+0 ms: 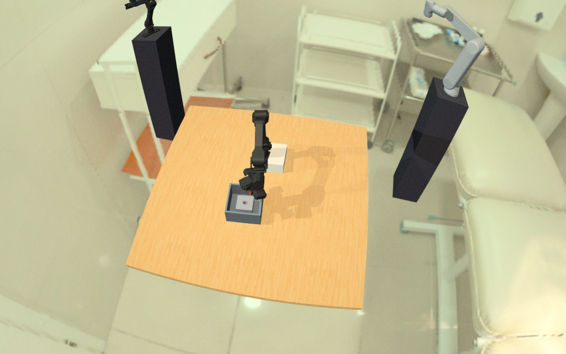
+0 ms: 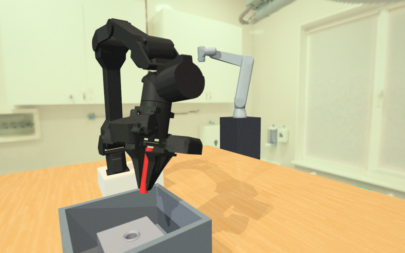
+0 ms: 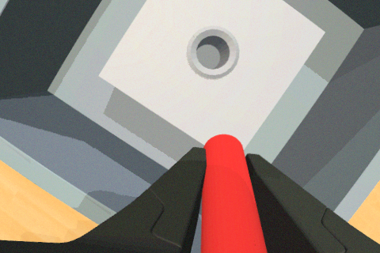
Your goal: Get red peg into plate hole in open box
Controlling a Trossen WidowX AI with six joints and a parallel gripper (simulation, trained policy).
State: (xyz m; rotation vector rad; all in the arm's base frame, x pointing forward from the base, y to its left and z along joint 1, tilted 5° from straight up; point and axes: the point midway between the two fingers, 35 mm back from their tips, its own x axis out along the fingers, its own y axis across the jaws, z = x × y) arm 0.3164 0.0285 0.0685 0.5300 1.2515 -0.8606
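Now: gripper tip 1 cm to the right of the red peg and 3 cm below it. Round my gripper tip: light grey plate (3 cm ahead, 3 cm to the right, 8 cm below); grey box (3 cm ahead, 3 cm to the right, 10 cm below).
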